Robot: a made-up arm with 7 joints.
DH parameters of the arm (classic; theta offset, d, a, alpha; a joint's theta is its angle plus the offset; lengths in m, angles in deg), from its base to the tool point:
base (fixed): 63.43 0 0.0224 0
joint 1: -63.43 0.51 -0.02 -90
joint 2: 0 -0.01 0.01 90
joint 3: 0 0.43 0.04 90
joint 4: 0 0.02 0.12 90
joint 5: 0 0.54 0.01 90
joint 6: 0 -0.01 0.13 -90
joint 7: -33.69 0 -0.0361 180
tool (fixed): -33.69 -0.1 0 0
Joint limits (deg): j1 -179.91..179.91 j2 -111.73..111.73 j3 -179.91..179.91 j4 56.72..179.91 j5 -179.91..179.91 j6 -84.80..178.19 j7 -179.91..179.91
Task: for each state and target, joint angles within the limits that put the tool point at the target. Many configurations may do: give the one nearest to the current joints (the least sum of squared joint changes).
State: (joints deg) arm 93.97 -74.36 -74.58 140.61 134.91 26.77 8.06
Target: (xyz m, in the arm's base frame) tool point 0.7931 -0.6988 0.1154
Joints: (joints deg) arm 125.06 -111.73 -85.60 157.84 133.14 40.07 3.98
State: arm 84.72 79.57 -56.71 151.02 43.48 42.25 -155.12
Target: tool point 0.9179 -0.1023 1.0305
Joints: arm 41.47 48.92 -83.55 108.39 48.65 42.69 -152.55
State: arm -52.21 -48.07 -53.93 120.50 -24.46 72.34 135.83
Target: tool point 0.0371 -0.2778 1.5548
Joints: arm -35.41 -16.97 -23.07 127.47 -22.70 63.38 138.50
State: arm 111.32 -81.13 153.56 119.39 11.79 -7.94 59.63
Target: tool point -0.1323 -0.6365 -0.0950
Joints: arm 107.34 -90.81 154.08 81.63 13.01 -7.01 58.09
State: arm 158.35 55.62 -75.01 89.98 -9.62 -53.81 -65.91
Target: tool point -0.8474 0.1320 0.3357
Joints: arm 179.91 65.67 -14.03 90.88 -30.01 -55.20 -68.38
